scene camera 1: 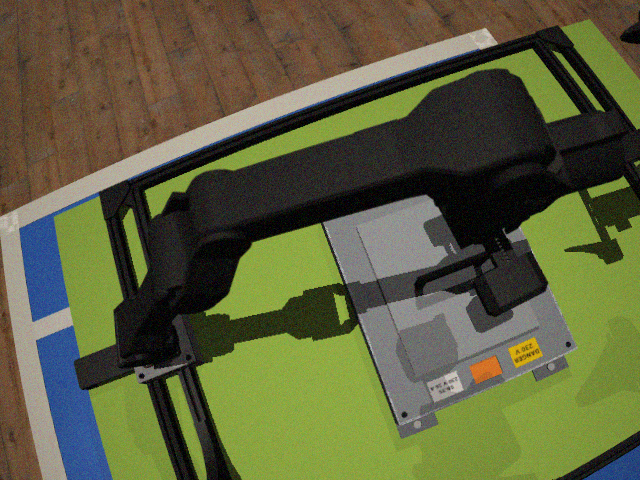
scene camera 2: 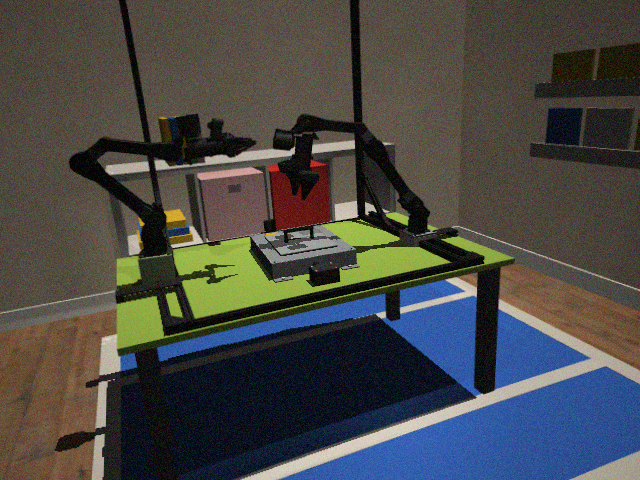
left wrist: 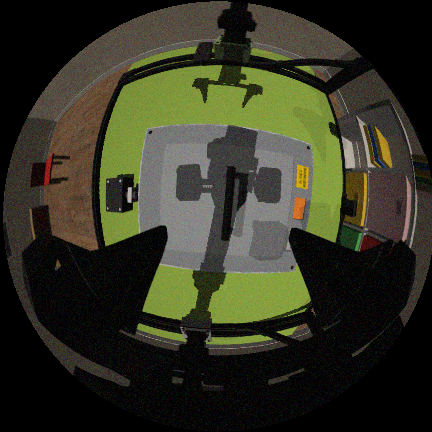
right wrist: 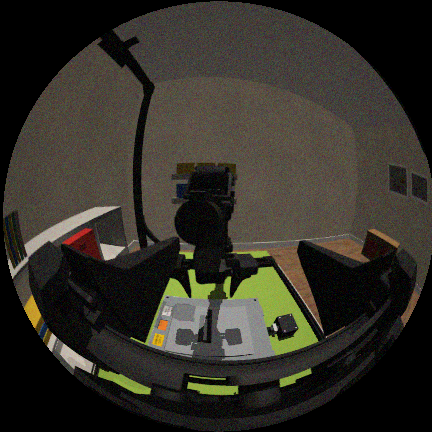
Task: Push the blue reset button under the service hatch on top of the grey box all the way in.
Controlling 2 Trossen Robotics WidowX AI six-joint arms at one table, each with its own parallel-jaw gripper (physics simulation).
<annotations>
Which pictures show the left gripper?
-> Scene camera 1, scene camera 2, the left wrist view and the right wrist view: all of them.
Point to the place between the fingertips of the right gripper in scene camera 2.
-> At 254,140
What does the left gripper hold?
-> Nothing.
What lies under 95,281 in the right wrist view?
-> The right gripper.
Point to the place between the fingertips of the left gripper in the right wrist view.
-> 210,297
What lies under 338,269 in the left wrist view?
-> The left gripper.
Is the left gripper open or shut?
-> Open.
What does the right gripper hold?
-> Nothing.
</annotations>
